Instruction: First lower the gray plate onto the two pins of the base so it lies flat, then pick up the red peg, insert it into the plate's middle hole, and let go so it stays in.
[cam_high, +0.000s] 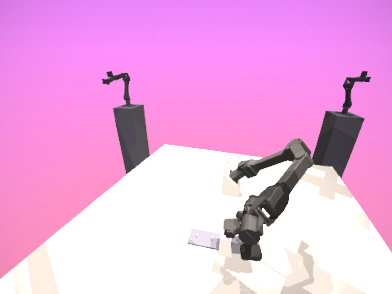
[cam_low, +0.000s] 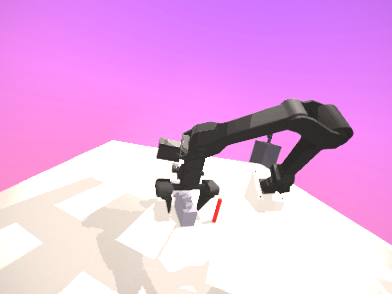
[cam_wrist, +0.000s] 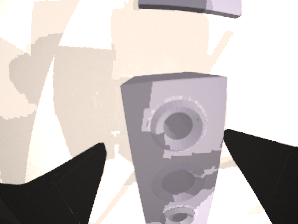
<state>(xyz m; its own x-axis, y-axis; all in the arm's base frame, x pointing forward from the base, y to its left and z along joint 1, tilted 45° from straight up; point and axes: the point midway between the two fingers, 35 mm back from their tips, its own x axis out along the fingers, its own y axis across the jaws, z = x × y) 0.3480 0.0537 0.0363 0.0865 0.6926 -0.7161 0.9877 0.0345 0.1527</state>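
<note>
Now: gripper tip 15 cm to the left of the gray base and 1 cm past it. Round my gripper tip: gray plate (3 cm above); red peg (10 cm behind, 3 cm to the left, 3 cm above).
</note>
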